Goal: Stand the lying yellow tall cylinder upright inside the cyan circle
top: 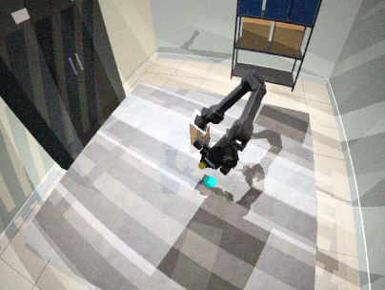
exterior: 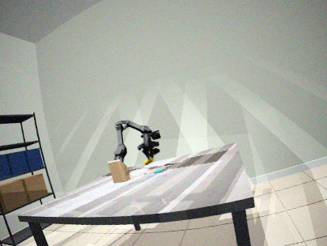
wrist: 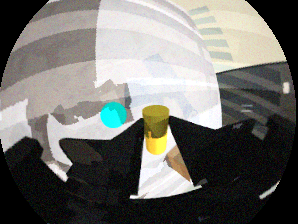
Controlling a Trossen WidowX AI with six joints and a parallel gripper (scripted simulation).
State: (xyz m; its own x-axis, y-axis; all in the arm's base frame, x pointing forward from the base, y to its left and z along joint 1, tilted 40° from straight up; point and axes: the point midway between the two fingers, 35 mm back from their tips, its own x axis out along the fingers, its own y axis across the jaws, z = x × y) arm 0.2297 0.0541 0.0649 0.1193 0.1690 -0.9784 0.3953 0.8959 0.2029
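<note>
My gripper tip is 110 mm above the cyan circle, 40 mm to the right of it and 20 mm short of it. Also, from my gripper tip: yellow tall cylinder: 20 mm behind, 10 mm below.
</note>
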